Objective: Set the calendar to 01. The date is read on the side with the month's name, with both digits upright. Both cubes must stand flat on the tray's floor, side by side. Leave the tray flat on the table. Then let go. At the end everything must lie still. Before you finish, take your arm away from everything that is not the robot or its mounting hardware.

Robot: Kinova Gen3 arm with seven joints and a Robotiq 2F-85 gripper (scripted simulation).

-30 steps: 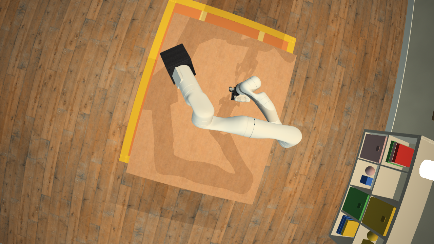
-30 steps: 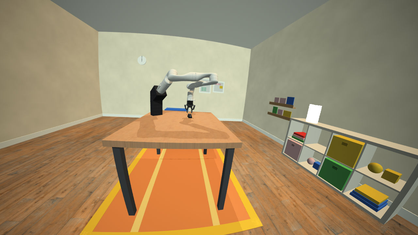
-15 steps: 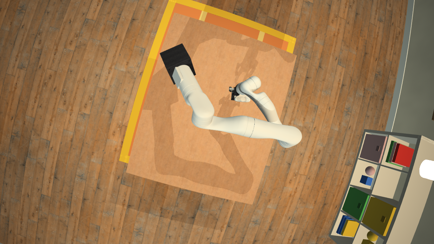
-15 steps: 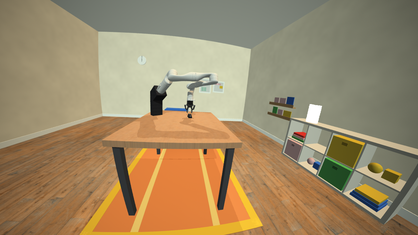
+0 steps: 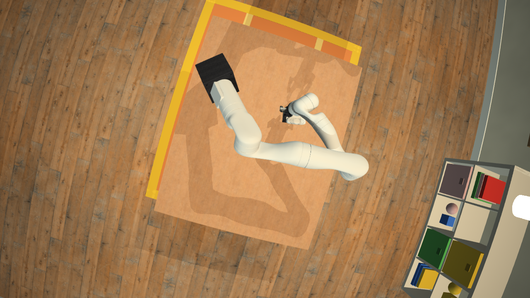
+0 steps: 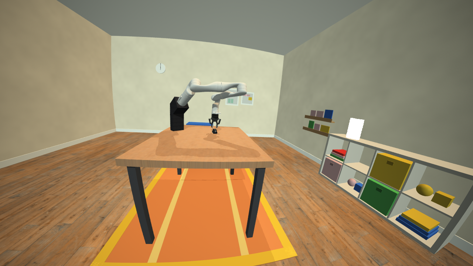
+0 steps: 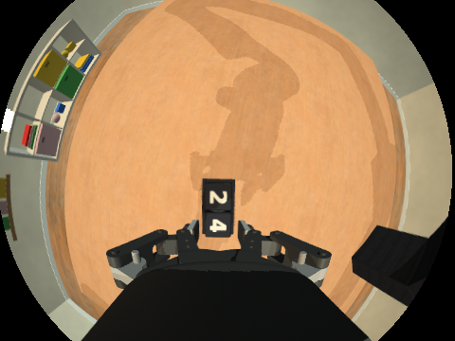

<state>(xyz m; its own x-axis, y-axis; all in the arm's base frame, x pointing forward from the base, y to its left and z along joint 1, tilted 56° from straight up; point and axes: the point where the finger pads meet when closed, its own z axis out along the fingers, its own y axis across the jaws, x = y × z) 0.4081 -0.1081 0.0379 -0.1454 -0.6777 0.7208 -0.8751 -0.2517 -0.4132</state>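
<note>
My hand is 10 mm past the black digit cube, 30 mm to the left of it and 40 mm above it. The rest, counted from my hand: black calendar tray (20 mm to the right, 60 mm below).
</note>
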